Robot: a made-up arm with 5 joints. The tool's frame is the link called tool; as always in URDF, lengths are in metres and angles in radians.
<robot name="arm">
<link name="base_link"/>
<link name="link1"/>
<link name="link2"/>
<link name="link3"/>
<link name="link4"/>
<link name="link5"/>
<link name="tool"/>
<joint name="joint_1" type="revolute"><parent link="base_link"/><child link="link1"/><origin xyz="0.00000 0.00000 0.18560"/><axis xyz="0 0 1"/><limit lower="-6.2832" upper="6.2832"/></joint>
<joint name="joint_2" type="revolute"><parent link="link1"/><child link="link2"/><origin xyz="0.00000 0.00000 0.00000" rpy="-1.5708 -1.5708 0.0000"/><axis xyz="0 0 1"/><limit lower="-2.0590" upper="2.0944"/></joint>
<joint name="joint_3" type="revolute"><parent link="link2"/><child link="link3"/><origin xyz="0.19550 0.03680 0.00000"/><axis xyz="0 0 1"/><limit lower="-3.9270" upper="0.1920"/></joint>
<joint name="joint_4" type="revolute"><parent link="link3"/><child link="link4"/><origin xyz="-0.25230 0.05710 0.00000" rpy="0.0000 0.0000 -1.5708"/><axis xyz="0 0 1"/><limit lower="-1.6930" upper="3.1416"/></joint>
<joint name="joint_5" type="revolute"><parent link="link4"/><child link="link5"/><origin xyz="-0.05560 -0.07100 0.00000" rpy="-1.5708 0.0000 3.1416"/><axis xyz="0 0 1"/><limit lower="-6.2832" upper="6.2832"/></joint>
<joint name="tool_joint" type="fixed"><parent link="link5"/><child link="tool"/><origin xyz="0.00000 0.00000 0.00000"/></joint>
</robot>
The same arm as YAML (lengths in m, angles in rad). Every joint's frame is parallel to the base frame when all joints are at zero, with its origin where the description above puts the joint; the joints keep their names.
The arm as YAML. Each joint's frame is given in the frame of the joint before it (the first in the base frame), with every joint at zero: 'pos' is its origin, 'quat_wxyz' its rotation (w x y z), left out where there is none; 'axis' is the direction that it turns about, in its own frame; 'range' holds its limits. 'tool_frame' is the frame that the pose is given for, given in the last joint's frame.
length_unit: m
angle_unit: rad
joints:
  - joint: joint_1
    pos: [0.0, 0.0, 0.1856]
    axis: "+z"
    range: [-6.2832, 6.2832]
  - joint: joint_2
    pos: [0.0, 0.0, 0.0]
    axis: "+y"
    range: [-2.059, 2.0944]
  - joint: joint_3
    pos: [0.0368, 0.0, 0.1955]
    axis: "+y"
    range: [-3.927, 0.192]
  - joint: joint_4
    pos: [0.0571, 0.0, -0.2523]
    axis: "+y"
    range: [-1.693, 3.1416]
  - joint: joint_5
    pos: [0.0556, 0.0, -0.071]
    axis: "-z"
    range: [-6.2832, 6.2832]
tool_frame:
  pos: [0.0, 0.0, 0.0]
  quat_wxyz: [0.000002, 0.999992, -0.000002, 0.0]

